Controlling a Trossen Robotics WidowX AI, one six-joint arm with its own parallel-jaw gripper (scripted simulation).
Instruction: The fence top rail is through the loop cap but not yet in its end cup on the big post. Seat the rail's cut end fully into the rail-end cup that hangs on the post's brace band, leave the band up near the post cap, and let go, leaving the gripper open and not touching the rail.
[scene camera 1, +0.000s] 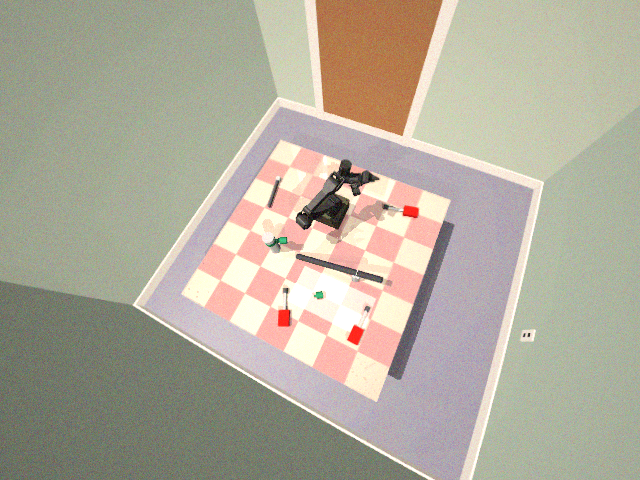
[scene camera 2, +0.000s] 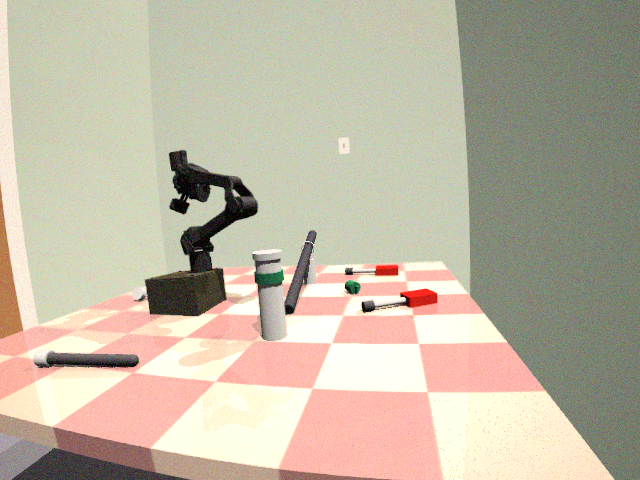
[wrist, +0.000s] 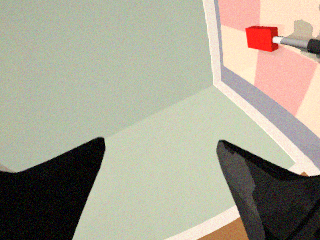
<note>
The gripper (wrist: 161, 145) is open and holds nothing. Also in view: a dark rail (scene camera 2: 290, 302) and a grey post (scene camera 2: 271, 300).
The wrist view does not show the dark rail: it is out of frame.
</note>
